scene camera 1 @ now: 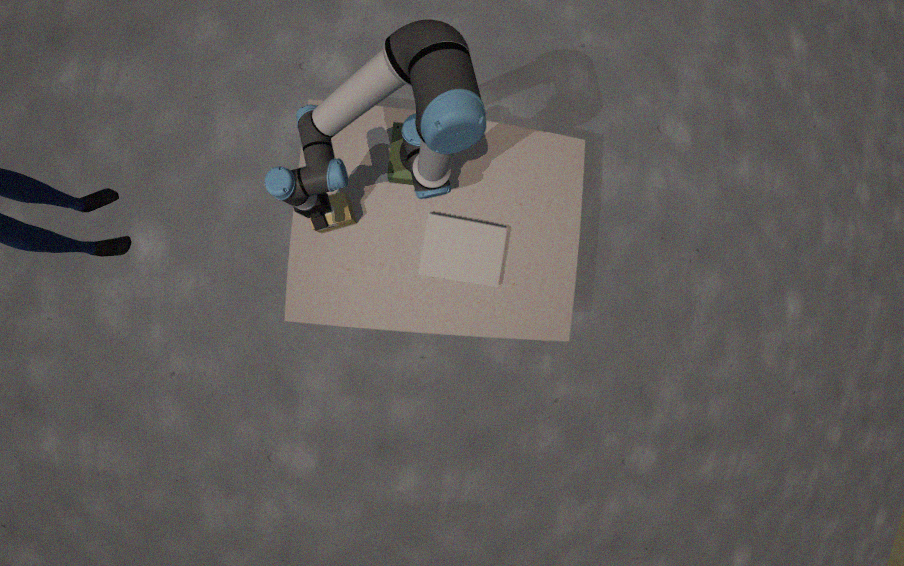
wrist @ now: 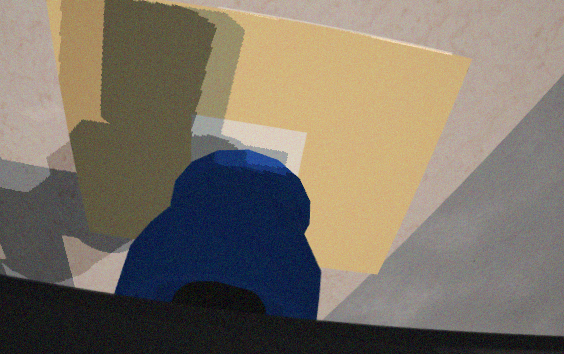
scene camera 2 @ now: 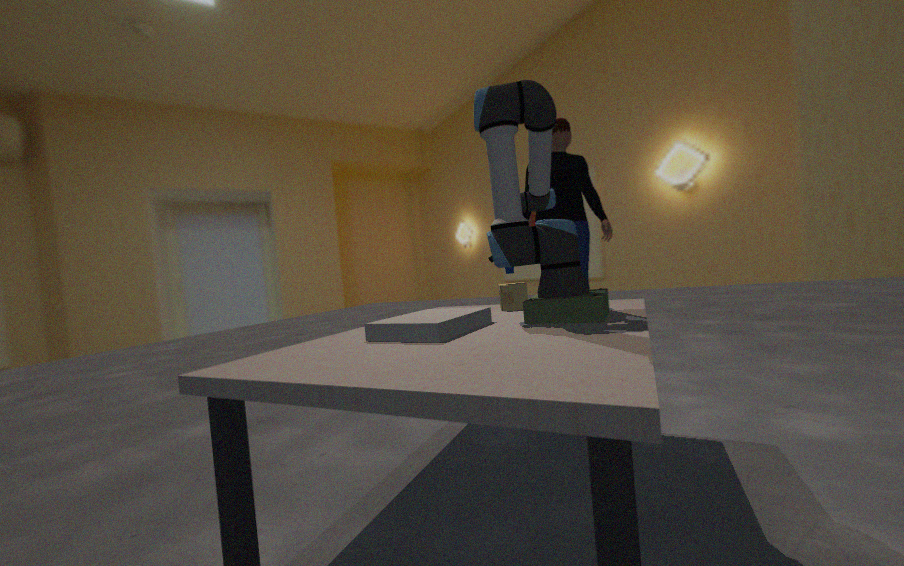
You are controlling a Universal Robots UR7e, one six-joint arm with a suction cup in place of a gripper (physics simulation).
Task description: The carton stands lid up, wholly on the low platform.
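Where they show: hand at its tool point: (wrist: 240, 214) (scene camera 2: 509, 273); arm's base at its link origin: (scene camera 2: 563, 295).
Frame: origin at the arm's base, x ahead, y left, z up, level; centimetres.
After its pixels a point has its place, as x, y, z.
Note:
The carton (scene camera 1: 344, 219) {26.5, -26.5, 2.9} (scene camera 2: 513, 298) {21.5, -25.4, -2.4} (wrist: 340, 100) {27.1, -34.8, 2.9} is a yellow-tan box standing on the table near its left edge in scene camera 1, off the platform. Its upper face bears a white label; I cannot tell whether that face is the lid. The low platform (scene camera 1: 463, 252) {36.8, 18.2, -2.3} (scene camera 2: 426, 322) {30.5, 33.8, -2.2} is a pale flat slab with nothing on it. My blue suction cup (scene camera 2: 509, 270) (wrist: 245, 200) is over the carton, with a small gap above its top in scene camera 2. It holds nothing. In the wrist view it covers part of the label. In scene camera 1 the arm hides the cup.
The arm's base stands on a green block (scene camera 1: 400, 170) {6.5, -7.1, -0.1} (scene camera 2: 565, 310) {-1.4, 10.5, -3.4} behind the platform in scene camera 1. The table (scene camera 1: 373, 293) {53.9, -16.9, -7.1} (scene camera 2: 426, 373) {17.2, 62.3, -7.0} bears all of these. A person (scene camera 2: 570, 180) stands beyond the table, with legs (scene camera 1: 40, 190) at the left in scene camera 1.

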